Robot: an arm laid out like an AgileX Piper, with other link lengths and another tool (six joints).
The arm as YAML. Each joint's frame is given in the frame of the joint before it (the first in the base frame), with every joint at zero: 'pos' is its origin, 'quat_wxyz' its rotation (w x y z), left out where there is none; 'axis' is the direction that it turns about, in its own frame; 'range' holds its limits. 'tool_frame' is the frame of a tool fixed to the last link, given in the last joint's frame.
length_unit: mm
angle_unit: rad
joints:
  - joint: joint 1
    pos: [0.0, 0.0, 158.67]
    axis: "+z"
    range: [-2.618, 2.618]
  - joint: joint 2
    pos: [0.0, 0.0, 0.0]
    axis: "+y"
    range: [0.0, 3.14]
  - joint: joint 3
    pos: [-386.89, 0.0, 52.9]
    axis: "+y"
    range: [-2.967, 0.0]
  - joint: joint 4
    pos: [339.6, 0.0, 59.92]
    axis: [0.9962, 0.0, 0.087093]
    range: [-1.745, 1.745]
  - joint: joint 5
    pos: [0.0, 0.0, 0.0]
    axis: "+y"
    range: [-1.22, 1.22]
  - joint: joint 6
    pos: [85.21, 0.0, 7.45]
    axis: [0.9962, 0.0, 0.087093]
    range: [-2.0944, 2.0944]
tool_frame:
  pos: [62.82, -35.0, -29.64]
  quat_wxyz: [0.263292, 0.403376, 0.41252, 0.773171]
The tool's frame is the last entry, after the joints.
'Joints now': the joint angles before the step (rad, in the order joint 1, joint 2, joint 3, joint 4, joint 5, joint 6). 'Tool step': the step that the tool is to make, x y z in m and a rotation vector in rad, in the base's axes. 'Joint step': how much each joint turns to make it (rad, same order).
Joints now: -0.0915, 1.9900, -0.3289, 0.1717, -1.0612, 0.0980
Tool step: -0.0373, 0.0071, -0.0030, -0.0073, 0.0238, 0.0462
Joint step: 0.0000, 0.0000, 0.1090, -0.0460, -0.0868, 0.0009
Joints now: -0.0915, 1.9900, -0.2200, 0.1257, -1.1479, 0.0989
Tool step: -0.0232, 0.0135, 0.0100, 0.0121, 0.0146, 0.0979
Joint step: 0.0010, -0.0604, 0.0783, -0.0971, -0.0023, -0.0009
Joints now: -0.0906, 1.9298, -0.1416, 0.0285, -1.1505, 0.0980
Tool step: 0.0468, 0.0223, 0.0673, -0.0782, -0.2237, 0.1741
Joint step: 0.0609, -0.2036, -0.0640, -0.0836, 0.0402, -0.0701
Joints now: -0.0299, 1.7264, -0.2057, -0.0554, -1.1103, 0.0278
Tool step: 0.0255, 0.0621, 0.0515, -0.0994, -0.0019, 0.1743
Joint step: 0.2255, -0.1733, -0.1114, 0.0974, 0.2919, -0.1307
